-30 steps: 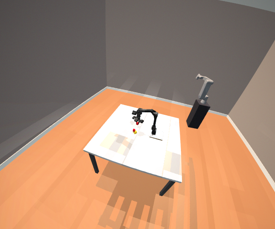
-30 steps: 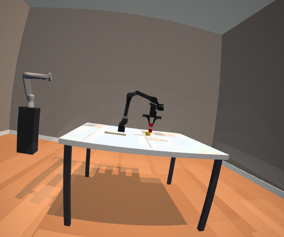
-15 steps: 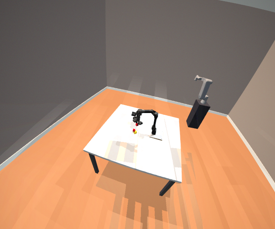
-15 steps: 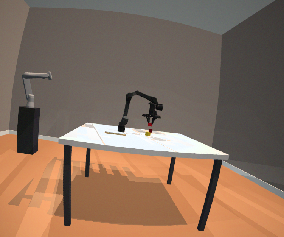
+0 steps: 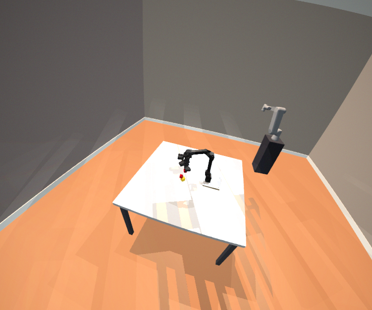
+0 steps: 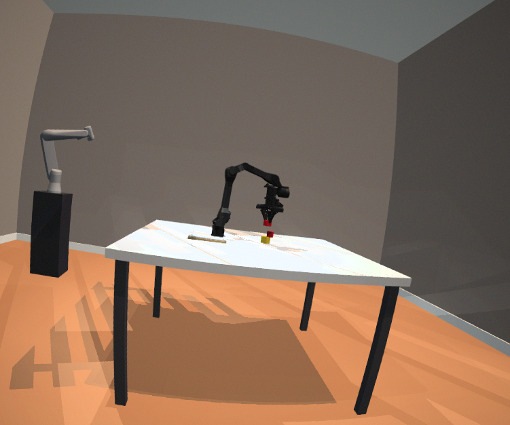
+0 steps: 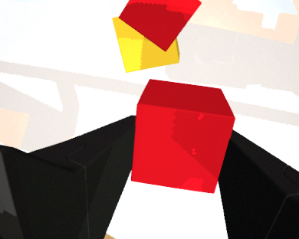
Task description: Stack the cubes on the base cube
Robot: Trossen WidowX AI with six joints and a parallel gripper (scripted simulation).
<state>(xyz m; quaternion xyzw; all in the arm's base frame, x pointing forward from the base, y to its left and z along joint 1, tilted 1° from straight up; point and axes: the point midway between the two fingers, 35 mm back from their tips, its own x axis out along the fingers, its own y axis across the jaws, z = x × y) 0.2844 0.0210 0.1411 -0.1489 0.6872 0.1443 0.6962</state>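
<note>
My gripper tip is now 10 mm short of the yellow base cube, 40 mm to the right of it and 100 mm above it. From my gripper tip the other things lie so: red cube: right at my gripper tip.
</note>
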